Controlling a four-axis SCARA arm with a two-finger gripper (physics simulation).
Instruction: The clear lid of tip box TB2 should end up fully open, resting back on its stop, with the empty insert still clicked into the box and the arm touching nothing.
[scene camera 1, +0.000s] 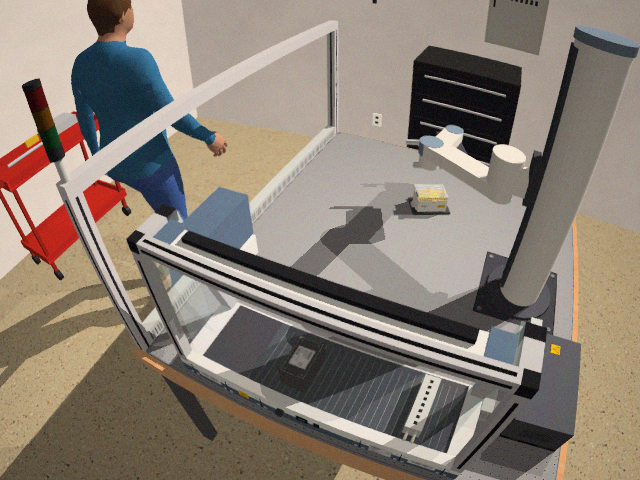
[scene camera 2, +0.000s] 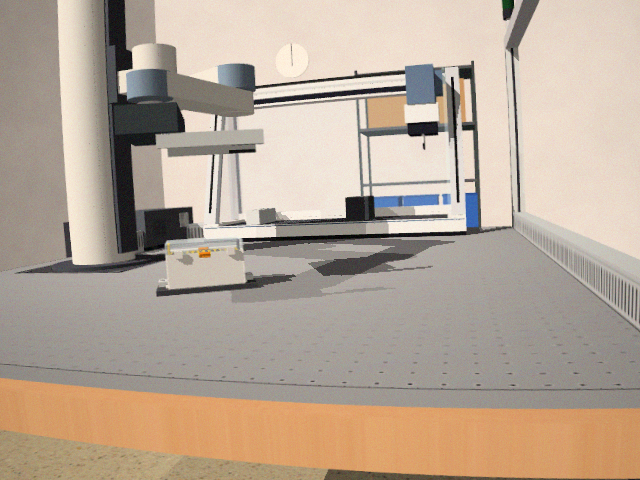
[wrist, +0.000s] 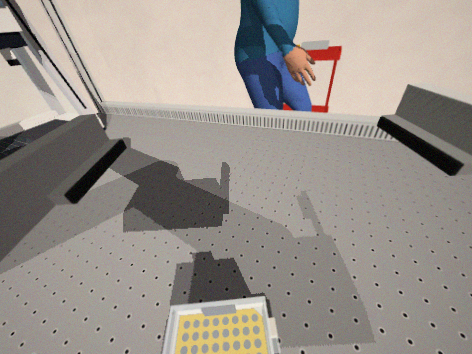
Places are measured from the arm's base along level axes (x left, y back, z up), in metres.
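Pixels of known places: gripper, between the fingertips: (scene camera 1: 409, 152) (scene camera 2: 259, 141) (wrist: 247, 117); arm's base, origin of its link: (scene camera 1: 517, 293) (scene camera 2: 105, 268).
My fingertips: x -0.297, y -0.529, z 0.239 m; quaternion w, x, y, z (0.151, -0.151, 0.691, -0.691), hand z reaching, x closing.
Ahead of a thing's pixels: the offset from my fingertips to its top centre. "spot": to the spot under its first point.
The tip box @(dx -0.010, dy +0.102, dz -0.149 m) (scene camera 1: 431, 205) (scene camera 2: 205, 271) sits upright on a dark base plate @(spot: dx -0.057, dy +0.080, dz -0.225 m) (scene camera 2: 206, 291). Its clear lid @(dx -0.010, dy +0.103, dz -0.149 m) (scene camera 1: 430, 189) (scene camera 2: 227, 242) looks shut, lying level over the top. An orange latch @(dx -0.046, dy +0.084, dz -0.165 m) (scene camera 2: 204, 252) shows on the side facing scene camera 2. The yellow insert @(spot: dx +0.009, dy +0.064, dz -0.170 m) (wrist: 221, 330) with rows of grey holes looks level inside the box; its near part is cut off in the wrist view. No TB2 label is readable. My gripper (scene camera 2: 257, 144) (wrist: 247, 117) is open and empty, its fingers spread wide, well above the box and apart from it.
The arm's column (scene camera 1: 568, 170) (scene camera 2: 87, 129) stands beside the box. A framed gantry @(spot: dx +0.964, dy +0.117, dz +0.269 m) (scene camera 1: 330, 304) (scene camera 2: 330, 95) stands across the table. A low slotted rail (scene camera 1: 294, 170) (scene camera 2: 578, 263) (wrist: 240, 119) runs along one edge. A person (scene camera 1: 121, 103) (wrist: 270, 60) stands beyond it near a red cart (scene camera 1: 49, 250).
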